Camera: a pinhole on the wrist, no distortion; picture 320 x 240 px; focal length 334.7 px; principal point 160.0 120.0 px. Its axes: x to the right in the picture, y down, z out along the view. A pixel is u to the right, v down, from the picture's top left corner.
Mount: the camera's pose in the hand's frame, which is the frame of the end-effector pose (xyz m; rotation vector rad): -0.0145 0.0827 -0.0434 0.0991 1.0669 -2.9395
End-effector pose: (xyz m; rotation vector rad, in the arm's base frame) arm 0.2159 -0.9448 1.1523 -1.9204 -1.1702 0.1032
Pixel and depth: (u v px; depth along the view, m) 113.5 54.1 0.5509
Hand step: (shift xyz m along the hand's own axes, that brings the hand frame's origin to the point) 0.0279 -0.1880 0.4526
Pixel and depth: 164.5 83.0 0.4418
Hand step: -0.0464 -0.1630 0.3257
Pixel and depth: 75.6 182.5 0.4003
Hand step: 0.0667 -0.2323 0.2216
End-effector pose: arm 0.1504 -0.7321 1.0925 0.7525 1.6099 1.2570
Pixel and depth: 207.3 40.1 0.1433
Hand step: -0.0438 0.0173 0.0869
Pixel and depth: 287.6 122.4 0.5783
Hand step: -0.2662 -0.2892 0.3825
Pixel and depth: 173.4 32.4 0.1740
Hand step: -0.0326 0.0062 0.1185
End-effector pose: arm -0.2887 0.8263 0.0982 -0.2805 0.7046 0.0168
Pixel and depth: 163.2 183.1 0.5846
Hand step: -0.0486 -0.3766 0.3331
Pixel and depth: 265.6 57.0 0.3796
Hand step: -0.1573 -0.1047 0.2853
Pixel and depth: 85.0 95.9 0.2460
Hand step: 0.0264 -0.0620 0.1598
